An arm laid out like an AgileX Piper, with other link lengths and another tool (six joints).
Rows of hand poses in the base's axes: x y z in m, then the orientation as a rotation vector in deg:
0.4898, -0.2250, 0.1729, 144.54, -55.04, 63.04
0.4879, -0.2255, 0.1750, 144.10, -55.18, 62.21
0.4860, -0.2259, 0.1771, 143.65, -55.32, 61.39
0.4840, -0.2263, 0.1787, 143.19, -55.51, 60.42
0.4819, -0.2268, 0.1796, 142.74, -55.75, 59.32
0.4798, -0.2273, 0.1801, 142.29, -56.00, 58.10
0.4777, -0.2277, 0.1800, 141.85, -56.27, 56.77
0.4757, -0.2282, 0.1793, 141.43, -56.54, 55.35
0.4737, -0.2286, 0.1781, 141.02, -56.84, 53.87
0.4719, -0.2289, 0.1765, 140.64, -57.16, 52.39
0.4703, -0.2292, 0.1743, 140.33, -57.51, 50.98
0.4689, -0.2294, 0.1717, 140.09, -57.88, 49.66
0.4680, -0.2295, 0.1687, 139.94, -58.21, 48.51
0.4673, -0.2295, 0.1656, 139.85, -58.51, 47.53
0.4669, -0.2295, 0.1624, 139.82, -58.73, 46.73
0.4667, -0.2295, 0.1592, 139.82, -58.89, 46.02
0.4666, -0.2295, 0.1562, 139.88, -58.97, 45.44
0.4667, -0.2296, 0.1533, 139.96, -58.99, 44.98
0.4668, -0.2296, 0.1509, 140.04, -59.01, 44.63
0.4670, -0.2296, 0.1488, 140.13, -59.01, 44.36
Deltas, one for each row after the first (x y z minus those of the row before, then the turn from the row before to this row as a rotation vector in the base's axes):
-0.0019, -0.0005, 0.0021, -0.33, 0.56, -0.47
-0.0019, -0.0004, 0.0021, -0.33, 0.56, -0.47
-0.0020, -0.0004, 0.0016, -0.32, 0.65, -0.53
-0.0021, -0.0005, 0.0009, -0.29, 0.74, -0.58
-0.0021, -0.0005, 0.0005, -0.28, 0.82, -0.61
-0.0021, -0.0004, -0.0001, -0.26, 0.90, -0.64
-0.0020, -0.0005, -0.0007, -0.23, 0.96, -0.65
-0.0020, -0.0004, -0.0012, -0.20, 1.00, -0.67
-0.0018, -0.0003, -0.0016, -0.16, 0.99, -0.67
-0.0016, -0.0003, -0.0022, -0.07, 0.94, -0.63
-0.0014, -0.0002, -0.0026, 0.00, 0.86, -0.59
-0.0009, -0.0001, -0.0030, 0.06, 0.75, -0.48
-0.0007, 0.0000, -0.0031, 0.10, 0.63, -0.40
-0.0004, 0.0000, -0.0032, 0.11, 0.51, -0.29
-0.0002, 0.0000, -0.0032, 0.10, 0.46, -0.23
-0.0001, 0.0000, -0.0030, 0.11, 0.39, -0.13
0.0001, -0.0001, -0.0029, 0.09, 0.31, -0.07
0.0001, 0.0000, -0.0024, 0.09, 0.24, -0.04
0.0002, 0.0000, -0.0021, 0.09, 0.18, -0.01

